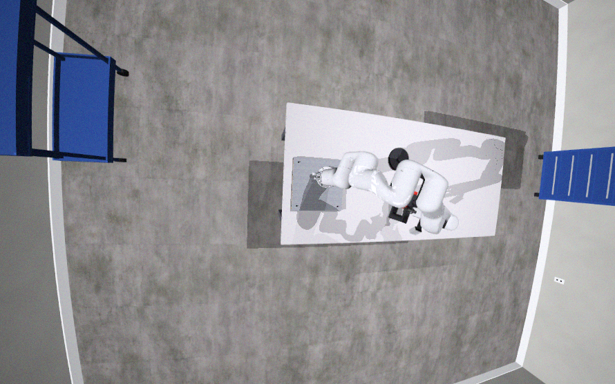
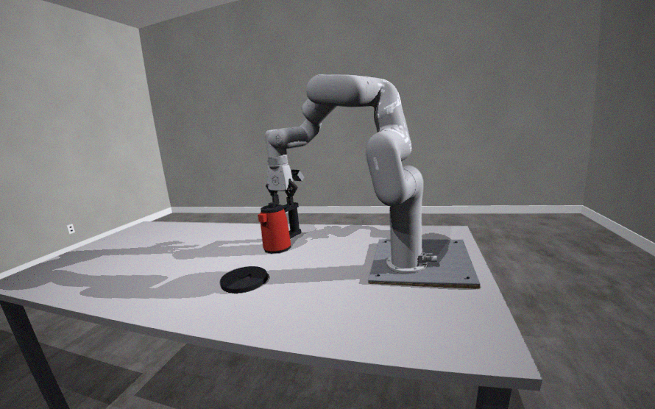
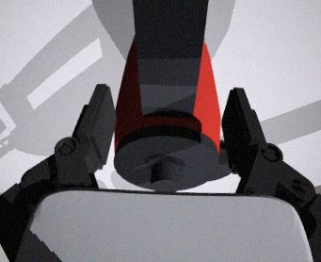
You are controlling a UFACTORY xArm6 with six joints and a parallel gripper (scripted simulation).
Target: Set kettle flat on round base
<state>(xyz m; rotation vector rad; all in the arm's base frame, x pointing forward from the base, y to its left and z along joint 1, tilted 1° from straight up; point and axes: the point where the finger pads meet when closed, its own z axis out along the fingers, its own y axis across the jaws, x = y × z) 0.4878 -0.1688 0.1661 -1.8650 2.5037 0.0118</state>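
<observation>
My hand is 8 cm above the red kettle, 3 cm to the right of it and 1 cm short of it. Also, from my hand: black round base 33 cm to the left, 16 cm below, 1 cm ahead.
</observation>
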